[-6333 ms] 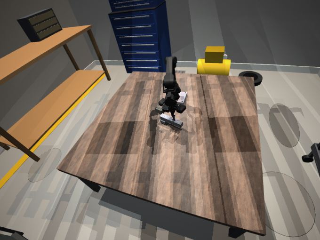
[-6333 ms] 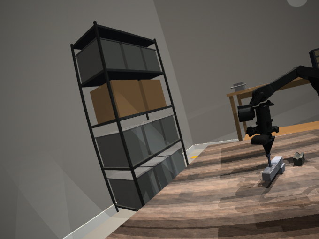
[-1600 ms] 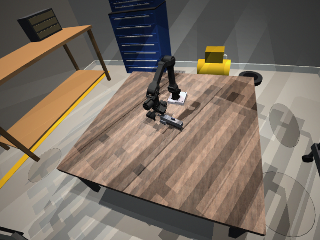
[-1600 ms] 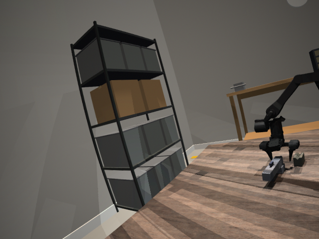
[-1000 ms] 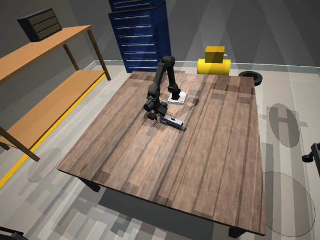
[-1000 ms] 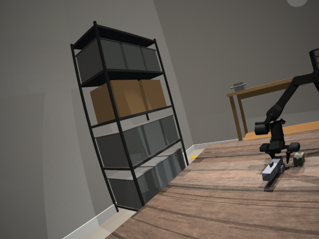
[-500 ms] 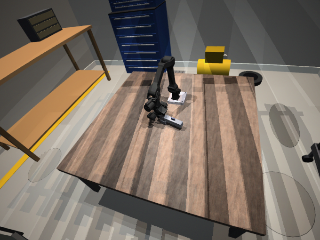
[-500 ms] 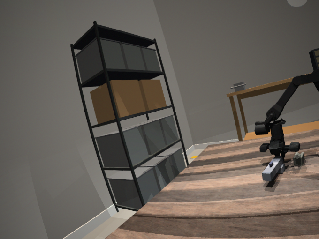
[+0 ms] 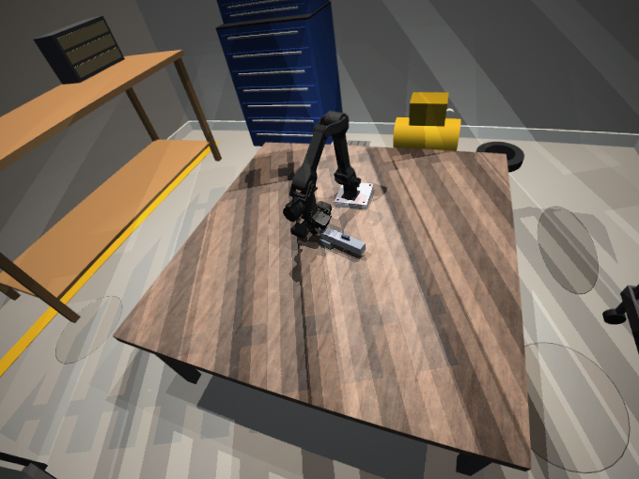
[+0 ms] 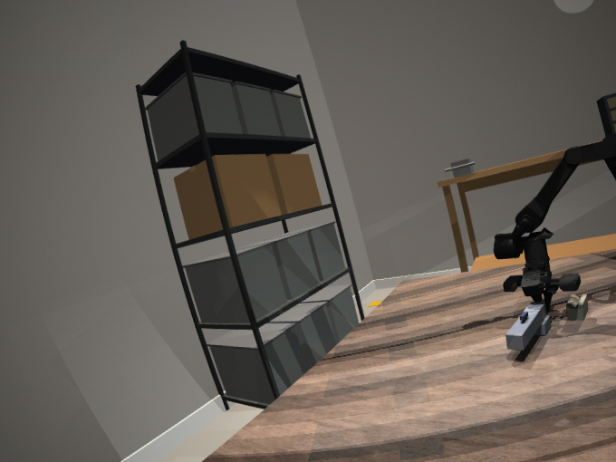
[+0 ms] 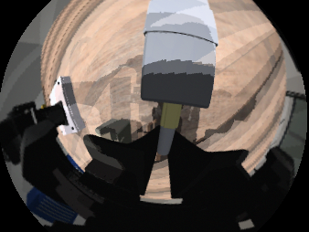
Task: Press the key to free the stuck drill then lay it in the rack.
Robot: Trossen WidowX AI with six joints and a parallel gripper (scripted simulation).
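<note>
My gripper tip is 5 cm to the right of the drill, 3 cm below it and 1 cm short of it. The rest, counted from my gripper tip: small rack (8 cm behind, 3 cm to the right); then grey housing block (13 cm to the left, 3 cm above, 2 cm ahead); then dark key (15 cm to the left, 3 cm above, 2 cm ahead).
</note>
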